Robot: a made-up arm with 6 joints.
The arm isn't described. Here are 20 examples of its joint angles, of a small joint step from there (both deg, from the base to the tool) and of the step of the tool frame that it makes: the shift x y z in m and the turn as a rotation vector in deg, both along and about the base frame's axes.
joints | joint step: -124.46 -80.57 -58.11 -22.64 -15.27 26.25 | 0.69 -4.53 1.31 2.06 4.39 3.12
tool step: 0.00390 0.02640 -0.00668 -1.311 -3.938 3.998
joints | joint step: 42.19 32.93 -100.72 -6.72 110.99 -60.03 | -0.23 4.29 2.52 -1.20 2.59 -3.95
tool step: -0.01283 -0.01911 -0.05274 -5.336 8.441 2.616
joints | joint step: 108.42 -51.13 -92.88 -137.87 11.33 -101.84 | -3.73 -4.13 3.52 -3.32 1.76 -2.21
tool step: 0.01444 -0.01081 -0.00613 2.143 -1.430 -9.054
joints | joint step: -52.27 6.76 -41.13 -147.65 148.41 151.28 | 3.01 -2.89 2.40 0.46 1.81 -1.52
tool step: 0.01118 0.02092 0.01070 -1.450 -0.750 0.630
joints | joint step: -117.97 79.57 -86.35 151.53 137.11 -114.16 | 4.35 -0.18 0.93 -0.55 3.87 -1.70
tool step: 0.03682 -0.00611 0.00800 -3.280 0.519 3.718
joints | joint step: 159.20 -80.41 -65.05 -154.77 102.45 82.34 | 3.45 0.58 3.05 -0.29 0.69 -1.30
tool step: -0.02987 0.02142 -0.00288 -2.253 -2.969 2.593
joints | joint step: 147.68 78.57 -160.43 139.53 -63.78 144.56 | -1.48 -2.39 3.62 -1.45 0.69 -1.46
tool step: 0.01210 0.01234 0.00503 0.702 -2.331 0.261
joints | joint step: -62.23 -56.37 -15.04 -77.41 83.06 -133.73 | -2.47 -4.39 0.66 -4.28 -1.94 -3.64
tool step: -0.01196 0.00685 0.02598 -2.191 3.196 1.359
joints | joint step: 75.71 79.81 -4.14 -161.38 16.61 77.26 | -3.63 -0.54 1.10 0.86 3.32 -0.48
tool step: -0.01574 0.00168 -0.00368 2.239 -1.364 -2.538
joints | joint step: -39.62 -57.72 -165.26 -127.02 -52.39 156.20 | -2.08 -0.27 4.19 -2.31 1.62 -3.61
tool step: 0.02529 -0.00422 0.02264 2.447 -1.188 -5.826
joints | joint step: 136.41 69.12 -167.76 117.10 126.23 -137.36 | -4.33 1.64 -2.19 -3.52 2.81 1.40
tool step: 0.02698 0.02580 -0.01306 3.878 -2.907 -2.027
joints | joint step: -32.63 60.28 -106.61 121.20 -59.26 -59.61 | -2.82 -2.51 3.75 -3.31 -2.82 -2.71
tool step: -0.02592 -0.01080 0.01729 -0.873 6.244 -0.501
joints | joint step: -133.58 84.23 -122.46 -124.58 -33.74 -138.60 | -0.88 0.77 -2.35 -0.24 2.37 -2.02
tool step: -0.01565 -0.00373 -0.00018 -1.181 4.279 -0.207
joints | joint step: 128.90 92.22 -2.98 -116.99 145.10 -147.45 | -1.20 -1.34 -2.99 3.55 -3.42 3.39
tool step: 0.00198 0.00645 -0.01012 4.077 2.424 -5.192
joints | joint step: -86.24 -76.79 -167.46 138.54 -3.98 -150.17 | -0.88 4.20 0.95 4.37 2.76 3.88
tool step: 0.02238 -0.02111 0.05208 2.422 8.177 1.616
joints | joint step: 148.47 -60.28 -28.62 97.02 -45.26 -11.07 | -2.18 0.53 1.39 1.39 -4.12 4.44
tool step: 0.01837 -0.00773 -0.01421 -3.155 2.927 -6.853
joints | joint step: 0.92 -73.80 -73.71 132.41 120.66 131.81 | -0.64 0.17 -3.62 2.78 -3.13 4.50
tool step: -0.02399 -0.00423 0.01260 -0.113 1.552 0.104
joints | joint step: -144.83 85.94 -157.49 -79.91 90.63 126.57 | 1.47 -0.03 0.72 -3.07 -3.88 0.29
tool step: 0.00520 -0.03035 -0.00138 1.256 1.125 6.048
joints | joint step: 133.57 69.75 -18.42 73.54 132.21 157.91 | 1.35 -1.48 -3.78 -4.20 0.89 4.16
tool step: -0.00503 0.01677 -0.00790 -2.137 5.159 6.078
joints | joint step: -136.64 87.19 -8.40 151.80 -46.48 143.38 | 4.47 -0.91 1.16 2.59 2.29 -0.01
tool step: -0.00298 0.00167 0.00581 0.355 2.920 2.949
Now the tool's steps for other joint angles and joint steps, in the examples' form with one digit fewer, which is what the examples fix.
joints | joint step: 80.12 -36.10 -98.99 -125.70 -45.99 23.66 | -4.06 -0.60 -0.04 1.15 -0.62 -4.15
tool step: 0.0068 -0.0007 0.0023 2.10 -3.30 -3.71
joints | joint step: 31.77 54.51 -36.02 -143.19 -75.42 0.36 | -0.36 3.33 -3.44 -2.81 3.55 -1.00
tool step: -0.0046 -0.0070 -0.0191 1.67 -3.15 2.98
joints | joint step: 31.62 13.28 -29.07 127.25 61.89 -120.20 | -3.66 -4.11 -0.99 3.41 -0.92 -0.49
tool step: 0.0331 -0.0084 0.0301 2.47 -4.18 -6.98
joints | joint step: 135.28 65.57 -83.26 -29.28 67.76 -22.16 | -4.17 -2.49 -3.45 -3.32 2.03 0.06
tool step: 0.0030 0.0511 0.0356 4.58 1.30 -1.47
